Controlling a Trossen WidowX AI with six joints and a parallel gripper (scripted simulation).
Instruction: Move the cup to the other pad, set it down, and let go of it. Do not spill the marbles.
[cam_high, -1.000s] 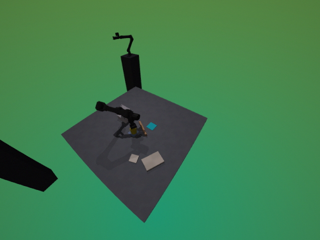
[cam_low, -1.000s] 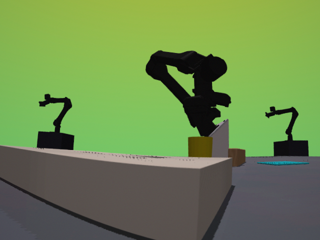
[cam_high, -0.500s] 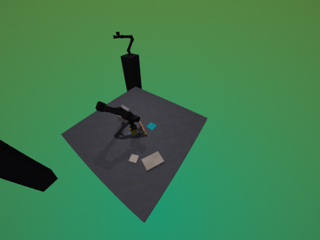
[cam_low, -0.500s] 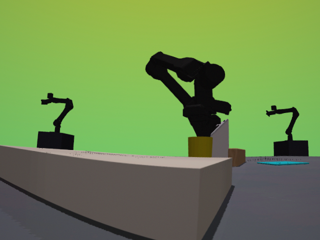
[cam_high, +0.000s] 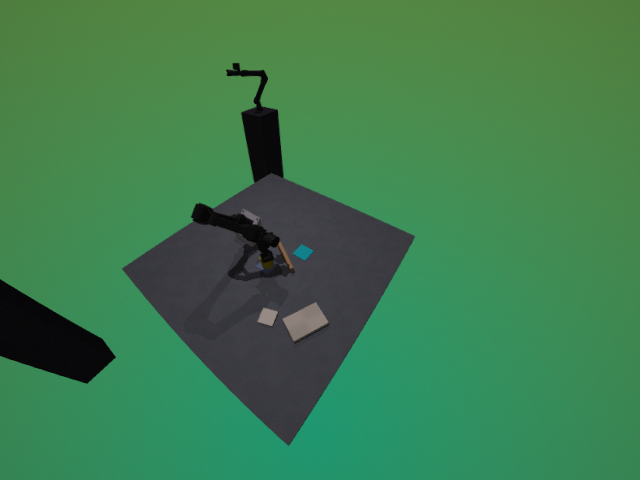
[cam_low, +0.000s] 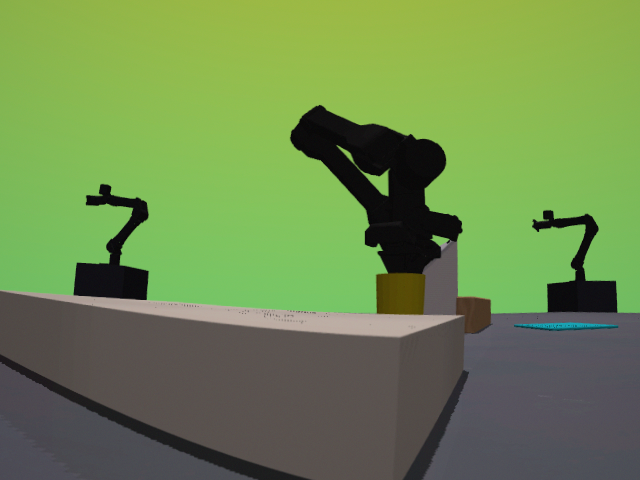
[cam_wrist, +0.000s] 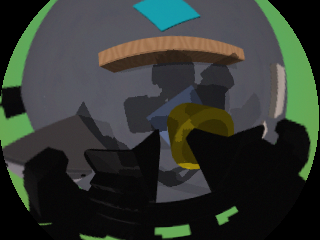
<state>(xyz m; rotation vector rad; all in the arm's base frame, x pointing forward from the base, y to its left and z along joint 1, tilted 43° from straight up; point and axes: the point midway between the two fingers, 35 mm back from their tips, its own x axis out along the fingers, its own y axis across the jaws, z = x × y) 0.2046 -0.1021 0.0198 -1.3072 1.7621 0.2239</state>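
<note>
Right now the yellow cup is 2 cm to the right of my gripper tip and 2 cm ahead of it. Round my gripper tip: pale blue pad (4 cm below, 2 cm to the right, 2 cm ahead); then cyan pad (17 cm to the left, 14 cm ahead, 4 cm below); then wooden bar (8 cm to the left, 8 cm ahead, 3 cm below).
</note>
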